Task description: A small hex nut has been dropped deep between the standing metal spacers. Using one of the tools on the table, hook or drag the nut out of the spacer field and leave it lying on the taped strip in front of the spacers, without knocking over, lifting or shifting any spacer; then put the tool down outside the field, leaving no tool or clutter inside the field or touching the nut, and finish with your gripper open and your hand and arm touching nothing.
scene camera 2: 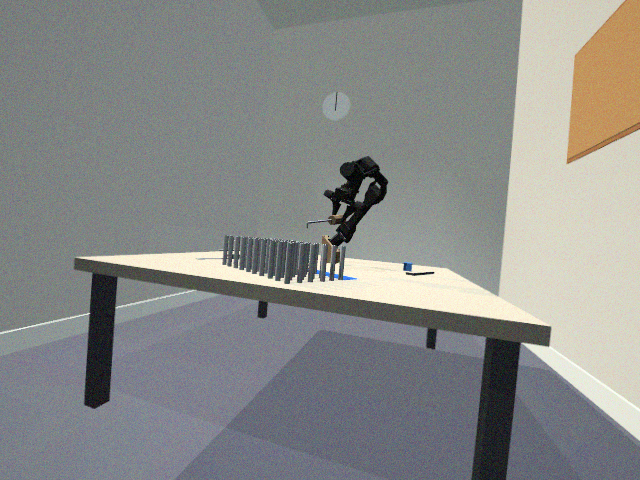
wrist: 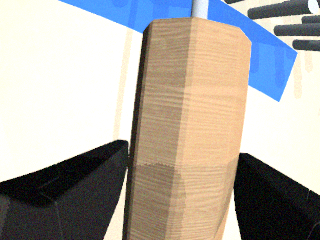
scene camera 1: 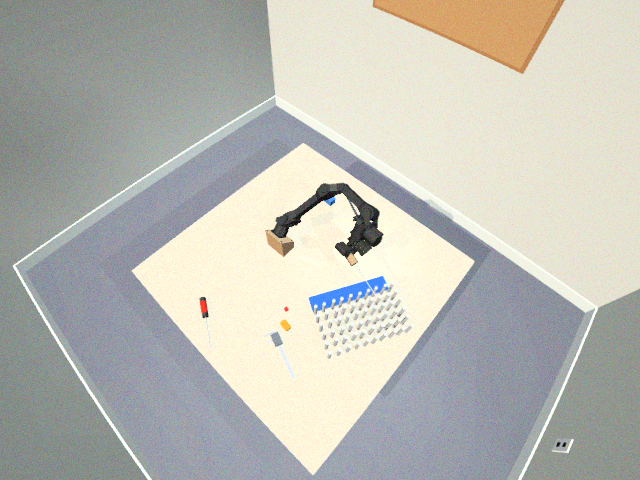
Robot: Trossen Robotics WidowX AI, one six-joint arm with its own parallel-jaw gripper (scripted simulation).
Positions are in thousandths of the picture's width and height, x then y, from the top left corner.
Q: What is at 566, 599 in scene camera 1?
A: A blue taped strip.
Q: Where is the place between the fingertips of my gripper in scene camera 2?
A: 526, 459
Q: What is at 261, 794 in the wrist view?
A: My gripper.
